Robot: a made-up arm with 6 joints. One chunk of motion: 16 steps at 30 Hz.
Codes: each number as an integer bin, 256 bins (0 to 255) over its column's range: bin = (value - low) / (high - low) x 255, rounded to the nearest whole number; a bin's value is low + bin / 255 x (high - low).
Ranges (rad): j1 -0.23..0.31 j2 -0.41..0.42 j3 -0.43..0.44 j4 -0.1..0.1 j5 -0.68..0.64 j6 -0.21..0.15
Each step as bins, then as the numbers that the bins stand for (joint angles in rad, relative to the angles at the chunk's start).
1 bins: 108 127 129 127 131 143
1 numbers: -0.0013 0.0034 0.0101 -0.0004 -0.0019 -0.0081
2 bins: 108 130 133 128 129 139
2 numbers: -0.0013 0.0131 0.0238 0.0004 -0.0122 -0.0138
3 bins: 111 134 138 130 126 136
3 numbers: 0.0051 0.0262 0.0408 0.0020 -0.0278 -0.0180
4 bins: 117 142 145 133 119 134
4 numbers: 0.0178 0.0522 0.0647 0.0043 -0.0640 -0.0208
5 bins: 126 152 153 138 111 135
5 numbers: 0.0368 0.0847 0.0920 0.0082 -0.1054 -0.0194
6 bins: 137 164 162 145 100 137
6 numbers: 0.0601 0.1238 0.1227 0.0137 -0.1624 -0.0166
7 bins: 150 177 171 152 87 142
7 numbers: 0.0876 0.1661 0.1534 0.0192 -0.2296 -0.0095
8 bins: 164 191 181 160 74 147
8 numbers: 0.1173 0.2117 0.1875 0.0255 -0.2969 -0.0025
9 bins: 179 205 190 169 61 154
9 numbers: 0.1491 0.2573 0.2182 0.0325 -0.3642 0.0074
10 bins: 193 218 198 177 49 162
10 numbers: 0.1787 0.2996 0.2455 0.0388 -0.4264 0.0187
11 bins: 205 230 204 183 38 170
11 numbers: 0.2041 0.3386 0.2660 0.0435 -0.4833 0.0300
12 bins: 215 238 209 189 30 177
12 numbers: 0.2253 0.3647 0.2831 0.0482 -0.5247 0.0399
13 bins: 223 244 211 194 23 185
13 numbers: 0.2422 0.3842 0.2899 0.0522 -0.5609 0.0512
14 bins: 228 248 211 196 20 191
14 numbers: 0.2528 0.3972 0.2899 0.0537 -0.5765 0.0596
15 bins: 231 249 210 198 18 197
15 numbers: 0.2592 0.4005 0.2865 0.0553 -0.5868 0.0681
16 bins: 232 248 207 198 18 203
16 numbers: 0.2613 0.3972 0.2762 0.0553 -0.5868 0.0766
